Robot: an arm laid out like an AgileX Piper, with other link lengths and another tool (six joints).
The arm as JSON. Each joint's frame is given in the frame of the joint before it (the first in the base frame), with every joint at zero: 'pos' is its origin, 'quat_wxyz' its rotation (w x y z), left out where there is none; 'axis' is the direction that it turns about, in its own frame. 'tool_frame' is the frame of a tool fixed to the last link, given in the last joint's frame.
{
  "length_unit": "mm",
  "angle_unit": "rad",
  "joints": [
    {
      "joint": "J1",
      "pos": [
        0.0,
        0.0,
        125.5
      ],
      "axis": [
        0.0,
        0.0,
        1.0
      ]
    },
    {
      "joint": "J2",
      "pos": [
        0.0,
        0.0,
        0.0
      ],
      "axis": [
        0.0,
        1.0,
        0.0
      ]
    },
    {
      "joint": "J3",
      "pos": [
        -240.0,
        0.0,
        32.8
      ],
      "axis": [
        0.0,
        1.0,
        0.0
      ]
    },
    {
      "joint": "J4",
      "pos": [
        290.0,
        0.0,
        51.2
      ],
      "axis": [
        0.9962,
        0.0,
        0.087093
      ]
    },
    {
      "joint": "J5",
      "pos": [
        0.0,
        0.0,
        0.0
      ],
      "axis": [
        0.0,
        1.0,
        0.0
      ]
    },
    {
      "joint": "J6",
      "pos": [
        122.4,
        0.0,
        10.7
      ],
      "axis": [
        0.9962,
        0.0,
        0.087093
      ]
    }
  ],
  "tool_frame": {
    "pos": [
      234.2,
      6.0,
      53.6
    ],
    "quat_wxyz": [
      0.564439,
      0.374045,
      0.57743,
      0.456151
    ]
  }
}
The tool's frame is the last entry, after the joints.
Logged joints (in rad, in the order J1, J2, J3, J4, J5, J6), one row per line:
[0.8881, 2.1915, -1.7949, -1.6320, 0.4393, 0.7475]
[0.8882, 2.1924, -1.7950, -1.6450, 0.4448, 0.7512]
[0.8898, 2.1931, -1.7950, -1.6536, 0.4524, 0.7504]
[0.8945, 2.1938, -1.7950, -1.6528, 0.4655, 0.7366]
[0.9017, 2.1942, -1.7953, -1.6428, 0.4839, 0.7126]
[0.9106, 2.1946, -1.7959, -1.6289, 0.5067, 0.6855]
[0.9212, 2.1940, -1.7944, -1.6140, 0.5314, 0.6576]
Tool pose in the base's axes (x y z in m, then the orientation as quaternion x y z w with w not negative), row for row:
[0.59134, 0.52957, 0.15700, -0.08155, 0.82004, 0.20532, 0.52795]
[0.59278, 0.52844, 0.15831, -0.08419, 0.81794, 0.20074, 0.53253]
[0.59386, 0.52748, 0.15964, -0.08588, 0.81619, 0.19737, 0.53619]
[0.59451, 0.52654, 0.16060, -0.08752, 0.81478, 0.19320, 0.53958]
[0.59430, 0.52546, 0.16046, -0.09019, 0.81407, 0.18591, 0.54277]
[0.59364, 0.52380, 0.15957, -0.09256, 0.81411, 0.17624, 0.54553]
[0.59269, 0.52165, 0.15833, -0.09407, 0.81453, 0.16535, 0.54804]
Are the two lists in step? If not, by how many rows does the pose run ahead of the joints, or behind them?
The pose runs 1 row behind the joints: the pose in row i belongs to the joints in row i - 1.
